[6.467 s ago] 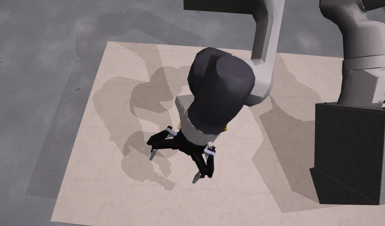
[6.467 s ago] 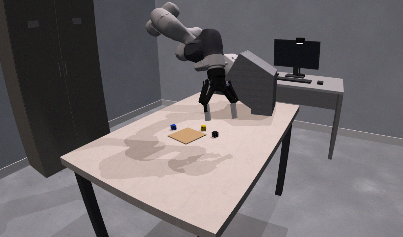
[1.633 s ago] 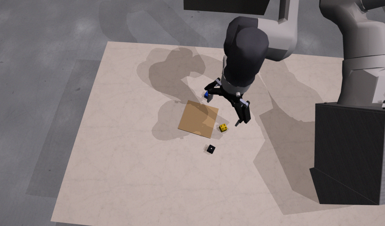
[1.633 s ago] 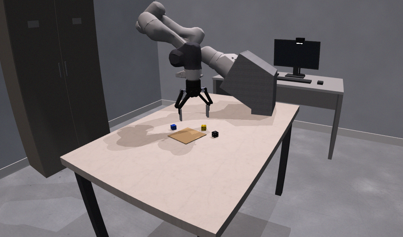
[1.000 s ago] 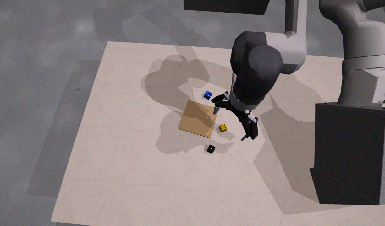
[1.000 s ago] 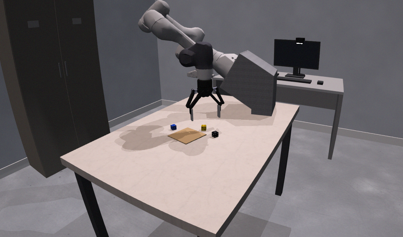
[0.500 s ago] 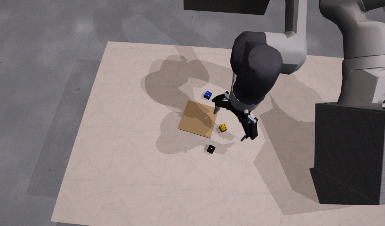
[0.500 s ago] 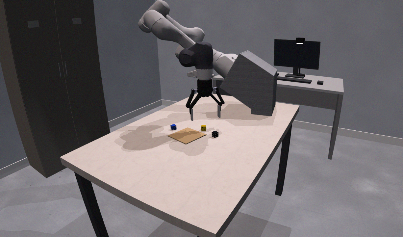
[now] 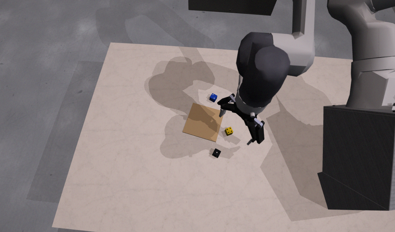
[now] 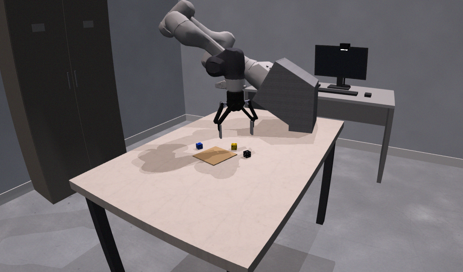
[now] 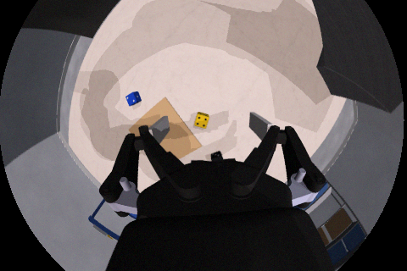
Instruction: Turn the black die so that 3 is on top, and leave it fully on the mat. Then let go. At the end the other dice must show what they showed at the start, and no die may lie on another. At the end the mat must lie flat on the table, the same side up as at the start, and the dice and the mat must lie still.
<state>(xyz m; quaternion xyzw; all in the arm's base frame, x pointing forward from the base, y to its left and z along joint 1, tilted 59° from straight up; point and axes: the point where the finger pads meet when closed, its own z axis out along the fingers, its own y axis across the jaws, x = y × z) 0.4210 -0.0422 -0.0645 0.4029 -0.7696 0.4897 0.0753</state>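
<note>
Right now the yellow die is 60 mm below my hand and 20 mm ahead of it. The rest, counted from my hand: tan mat 120 mm ahead, 70 mm below, 40 mm to the right; black die 90 mm to the left, 60 mm below, 60 mm ahead; blue die 150 mm to the right, 90 mm ahead, 60 mm below.
</note>
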